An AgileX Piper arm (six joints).
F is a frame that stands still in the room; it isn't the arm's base.
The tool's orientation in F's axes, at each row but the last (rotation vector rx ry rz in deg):
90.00, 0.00, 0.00
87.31, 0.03, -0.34
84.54, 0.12, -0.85
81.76, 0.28, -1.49
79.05, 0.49, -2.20
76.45, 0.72, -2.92
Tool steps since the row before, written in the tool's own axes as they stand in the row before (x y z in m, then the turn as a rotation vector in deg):
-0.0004, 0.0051, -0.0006, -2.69, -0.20, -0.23
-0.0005, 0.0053, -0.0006, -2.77, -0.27, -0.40
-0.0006, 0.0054, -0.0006, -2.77, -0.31, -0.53
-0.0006, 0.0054, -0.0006, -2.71, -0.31, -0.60
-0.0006, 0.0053, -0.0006, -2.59, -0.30, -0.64
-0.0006, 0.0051, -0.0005, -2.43, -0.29, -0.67
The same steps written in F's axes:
-0.0004, 0.0006, 0.0051, -2.69, 0.23, -0.20
-0.0005, 0.0008, 0.0053, -2.77, 0.40, -0.28
-0.0005, 0.0011, 0.0053, -2.77, 0.52, -0.33
-0.0005, 0.0014, 0.0053, -2.71, 0.59, -0.34
-0.0004, 0.0016, 0.0051, -2.59, 0.63, -0.34
-0.0004, 0.0017, 0.0049, -2.43, 0.66, -0.35

